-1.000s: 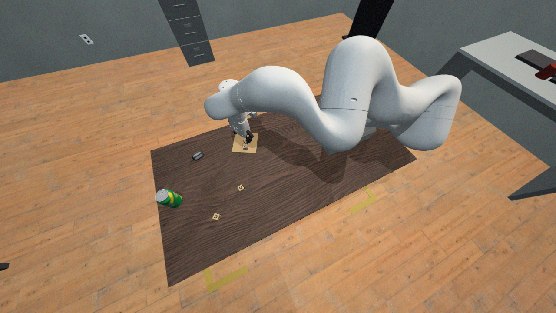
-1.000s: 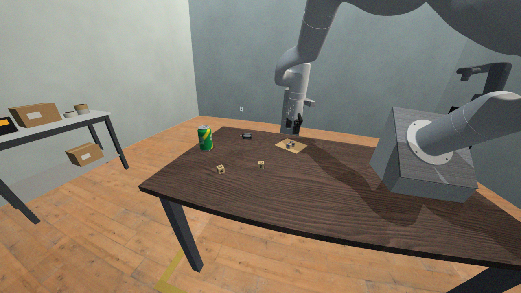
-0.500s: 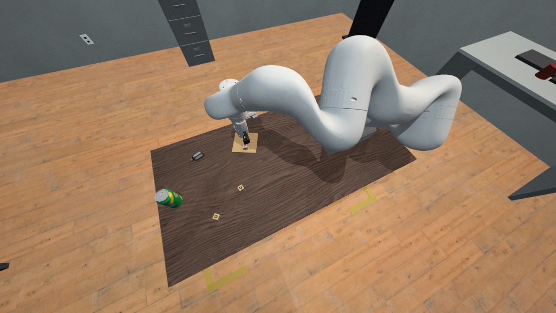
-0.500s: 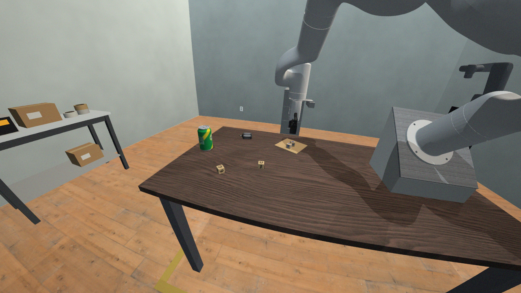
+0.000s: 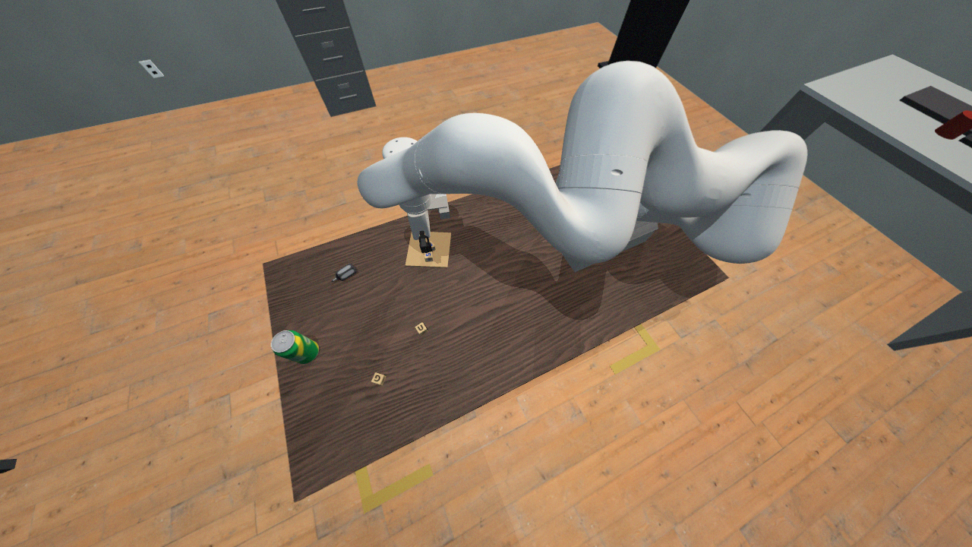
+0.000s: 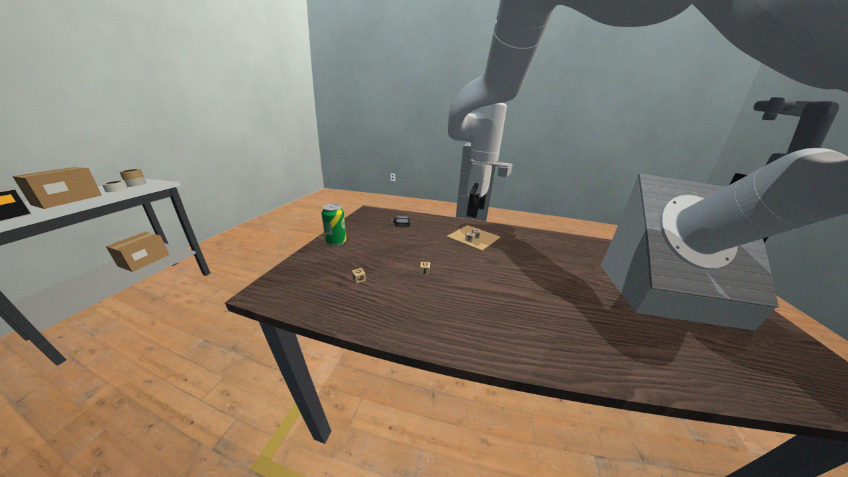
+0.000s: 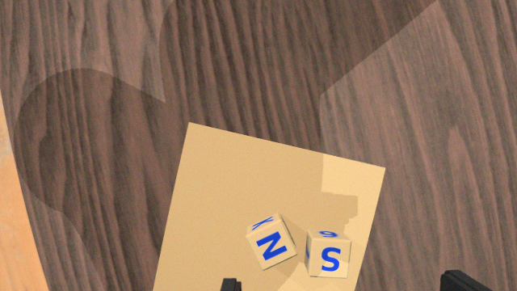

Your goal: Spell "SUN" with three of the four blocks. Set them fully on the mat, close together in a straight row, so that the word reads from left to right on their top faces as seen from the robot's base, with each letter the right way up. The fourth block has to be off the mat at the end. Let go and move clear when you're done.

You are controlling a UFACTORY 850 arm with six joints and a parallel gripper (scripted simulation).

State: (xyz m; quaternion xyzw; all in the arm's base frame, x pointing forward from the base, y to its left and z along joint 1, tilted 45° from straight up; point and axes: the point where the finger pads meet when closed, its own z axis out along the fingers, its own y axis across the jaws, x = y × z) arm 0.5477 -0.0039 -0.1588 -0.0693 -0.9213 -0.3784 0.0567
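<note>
Now: the n block 10 cm below my hand, 3 cm to the right of it and 1 cm behind it. The rest, counted from my hand: s block: 10 cm below, 1 cm to the left; then tan mat: 11 cm below, 3 cm to the right, 1 cm behind; then u block: 24 cm to the left, 10 cm below, 10 cm ahead.
</note>
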